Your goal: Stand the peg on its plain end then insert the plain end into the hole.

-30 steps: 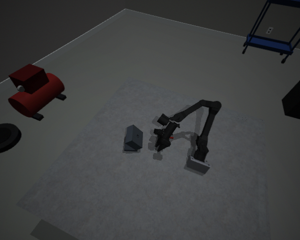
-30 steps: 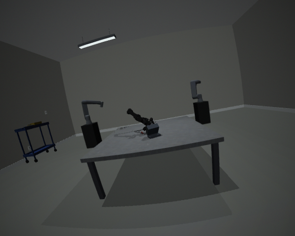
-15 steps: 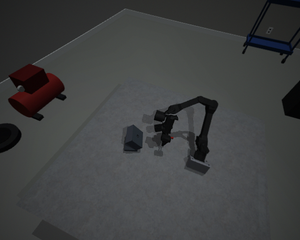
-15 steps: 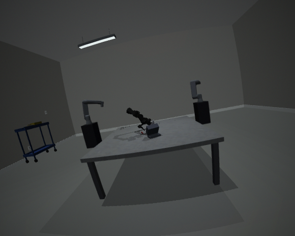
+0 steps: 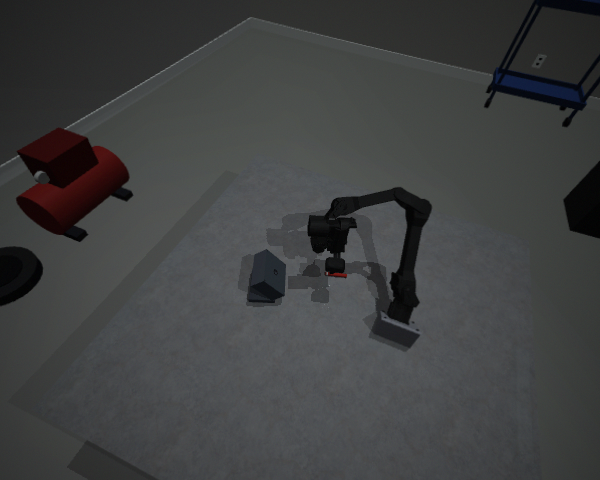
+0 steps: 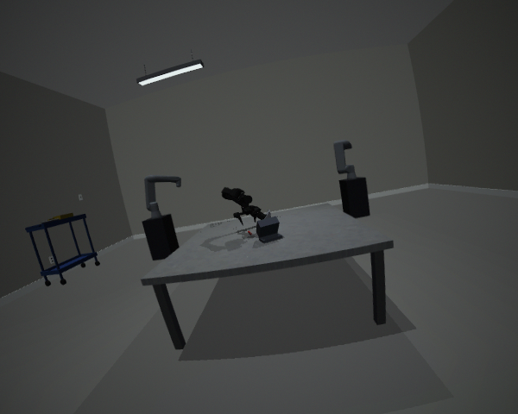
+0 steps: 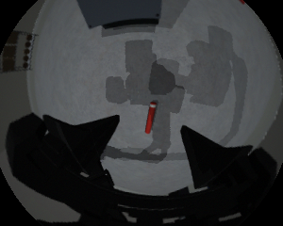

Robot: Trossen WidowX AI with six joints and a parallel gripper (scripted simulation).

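Right now my gripper tip is 1 cm past the red peg, 1 cm to the left of it and 7 cm above it. From my gripper tip the other things lie so: dark sloped panel 18 cm ahead, 13 cm to the left.
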